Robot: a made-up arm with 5 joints.
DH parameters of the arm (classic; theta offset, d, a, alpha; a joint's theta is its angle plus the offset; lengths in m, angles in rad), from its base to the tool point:
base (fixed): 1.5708 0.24 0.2 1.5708
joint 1: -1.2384 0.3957 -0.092 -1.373
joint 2: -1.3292 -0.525 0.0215 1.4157
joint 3: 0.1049 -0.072 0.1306 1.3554
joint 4: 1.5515 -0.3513 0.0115 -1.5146
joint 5: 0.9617 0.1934 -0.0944 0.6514
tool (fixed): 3.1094 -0.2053 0 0
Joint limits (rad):
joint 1: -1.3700..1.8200
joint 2: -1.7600..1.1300
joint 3: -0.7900..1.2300
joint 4: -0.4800..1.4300
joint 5: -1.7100..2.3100
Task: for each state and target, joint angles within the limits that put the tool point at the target. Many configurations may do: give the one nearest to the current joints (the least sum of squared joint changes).
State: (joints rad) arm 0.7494 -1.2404 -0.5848 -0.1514 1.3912
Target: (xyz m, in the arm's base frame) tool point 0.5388 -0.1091 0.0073
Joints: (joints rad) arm 0.4484 -1.1909 0.0421 -0.1130 1.0798
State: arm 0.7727 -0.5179 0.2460 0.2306 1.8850
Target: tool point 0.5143 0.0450 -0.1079
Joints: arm 0.9987 -0.4987 -0.3131 -0.0469 1.9419
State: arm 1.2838 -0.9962 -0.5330 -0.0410 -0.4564
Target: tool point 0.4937 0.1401 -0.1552
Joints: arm 0.5086 -0.2312 -0.3618 -0.1932 0.1160
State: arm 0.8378 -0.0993 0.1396 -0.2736 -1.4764
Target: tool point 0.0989 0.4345 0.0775
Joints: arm 1.2545 -0.4465 0.8522 -0.2080 -1.2231
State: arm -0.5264 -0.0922 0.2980 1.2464 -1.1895
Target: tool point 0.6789 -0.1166 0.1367
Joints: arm -0.7125 -0.1900 -0.4036 1.2644 -0.9519
